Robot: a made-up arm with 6 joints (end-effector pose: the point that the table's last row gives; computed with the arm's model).
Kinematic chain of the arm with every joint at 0, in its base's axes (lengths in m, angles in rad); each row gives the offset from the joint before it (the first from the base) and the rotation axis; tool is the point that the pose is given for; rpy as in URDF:
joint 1: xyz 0 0 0.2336 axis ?
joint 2: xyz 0 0 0 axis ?
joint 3: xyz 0.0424 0 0.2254 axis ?
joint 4: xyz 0.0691 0 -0.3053 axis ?
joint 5: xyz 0 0 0 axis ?
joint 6: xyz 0.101 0 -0.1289 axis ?
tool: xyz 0 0 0 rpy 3.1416 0 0
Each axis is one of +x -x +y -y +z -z.
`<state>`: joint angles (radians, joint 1 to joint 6).
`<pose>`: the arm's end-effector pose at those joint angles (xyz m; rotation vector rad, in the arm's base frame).
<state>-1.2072 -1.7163 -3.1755 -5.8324 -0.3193 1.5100</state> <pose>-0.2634 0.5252 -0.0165 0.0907 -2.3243 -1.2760</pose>
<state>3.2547 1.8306 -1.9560 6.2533 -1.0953 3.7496</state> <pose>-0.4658 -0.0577 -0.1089 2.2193 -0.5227 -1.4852</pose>
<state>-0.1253 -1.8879 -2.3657 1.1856 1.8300 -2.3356</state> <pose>-0.5427 0.2089 0.3562 -0.8108 1.1301 0.6907</pose>
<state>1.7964 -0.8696 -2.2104 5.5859 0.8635 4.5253</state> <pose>0.0561 -0.1517 0.8791 0.1184 1.1631 2.2502</pose>
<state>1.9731 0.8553 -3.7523 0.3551 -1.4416 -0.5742</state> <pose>0.0229 0.0711 0.6133 0.0836 1.3115 -1.2603</pose>
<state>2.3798 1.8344 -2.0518 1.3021 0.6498 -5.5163</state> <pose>-0.2703 0.2611 -0.3090 2.6537 0.5117 -0.7217</pose>
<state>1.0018 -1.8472 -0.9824 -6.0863 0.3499 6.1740</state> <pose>-0.0994 -0.1738 0.6881 -0.6635 -0.4172 -1.9549</pose>
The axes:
joint 1: +z
joint 2: +y
joint 3: +y
joint 4: -z
joint 5: +y
joint 6: -z

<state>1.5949 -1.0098 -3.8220 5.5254 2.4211 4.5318</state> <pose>0.1214 -0.4443 0.4041 -0.8600 -1.0727 -2.5909</pose>
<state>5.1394 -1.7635 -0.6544 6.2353 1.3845 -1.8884</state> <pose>0.0298 -0.0780 0.5274 1.9697 0.7490 0.0106</pose>
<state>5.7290 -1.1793 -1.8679 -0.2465 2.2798 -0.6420</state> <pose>-0.0847 0.0055 0.6471 2.5085 -0.1864 0.7469</pose>
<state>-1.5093 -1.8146 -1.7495 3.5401 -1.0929 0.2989</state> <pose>0.0458 0.2728 0.5035 0.3575 0.6468 -0.8624</pose>
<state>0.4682 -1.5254 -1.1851 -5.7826 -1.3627 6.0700</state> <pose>-0.2410 -0.2009 0.5807 0.9341 0.8864 -2.2685</pose>
